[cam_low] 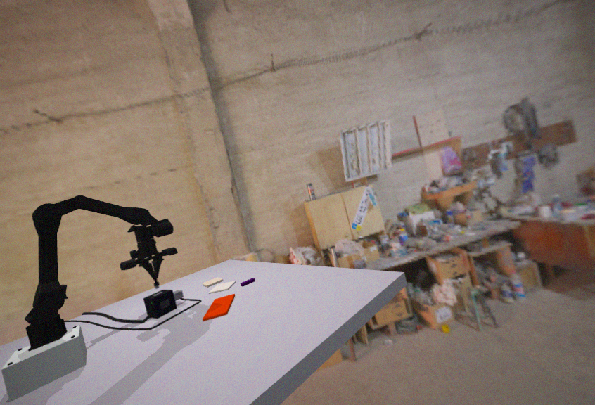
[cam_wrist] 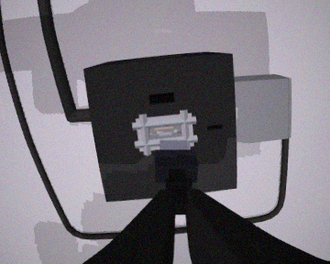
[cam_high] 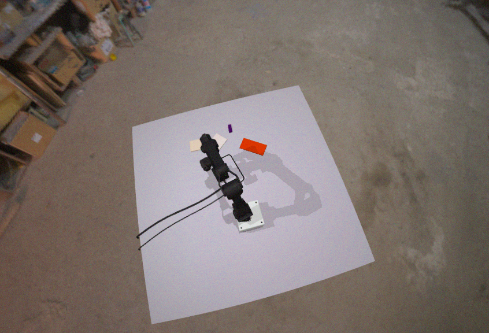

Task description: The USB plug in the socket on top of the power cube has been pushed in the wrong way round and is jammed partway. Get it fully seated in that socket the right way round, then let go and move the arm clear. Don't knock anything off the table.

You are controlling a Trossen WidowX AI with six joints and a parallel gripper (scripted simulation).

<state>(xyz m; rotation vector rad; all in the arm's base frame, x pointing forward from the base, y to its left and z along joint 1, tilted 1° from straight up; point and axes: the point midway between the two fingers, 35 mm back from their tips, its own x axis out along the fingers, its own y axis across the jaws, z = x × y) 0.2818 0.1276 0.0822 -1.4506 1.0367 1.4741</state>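
Now: gripper tip 20 mm above the dark USB plug. Also, from my gripper tip: grey-framed socket: 10 mm to the left, 70 mm below; then small purple piece: 330 mm ahead, 60 mm to the right, 130 mm below; then orange flat slab: 180 mm ahead, 210 mm to the right, 130 mm below.
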